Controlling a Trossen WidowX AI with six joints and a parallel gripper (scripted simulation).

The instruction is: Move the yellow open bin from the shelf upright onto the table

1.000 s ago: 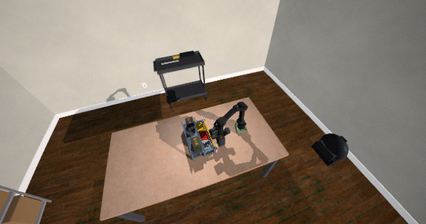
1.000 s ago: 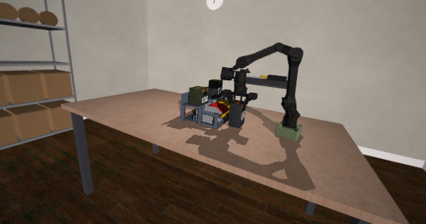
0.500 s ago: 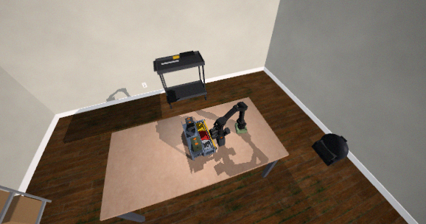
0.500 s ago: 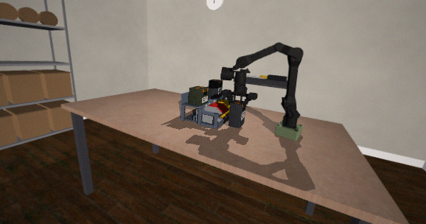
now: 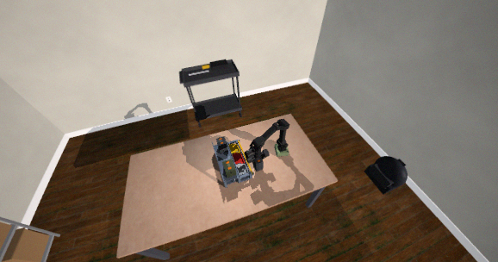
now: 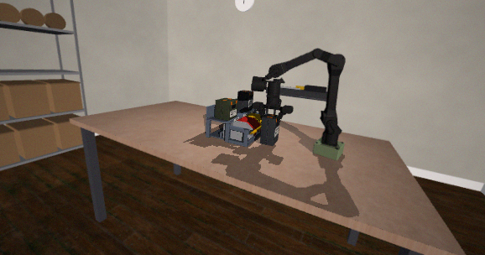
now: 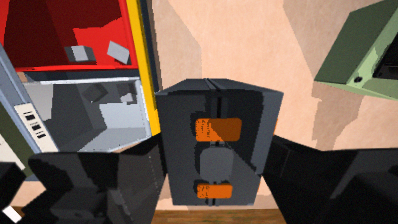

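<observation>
My hand is 6 cm above the black box. Also, from my hand: yellow bar 11 cm to the right, 8 cm below, 8 cm ahead; then red bin 17 cm ahead, 10 cm to the right, 10 cm below; then grey bin 16 cm ahead, 10 cm below, 1 cm to the left.
</observation>
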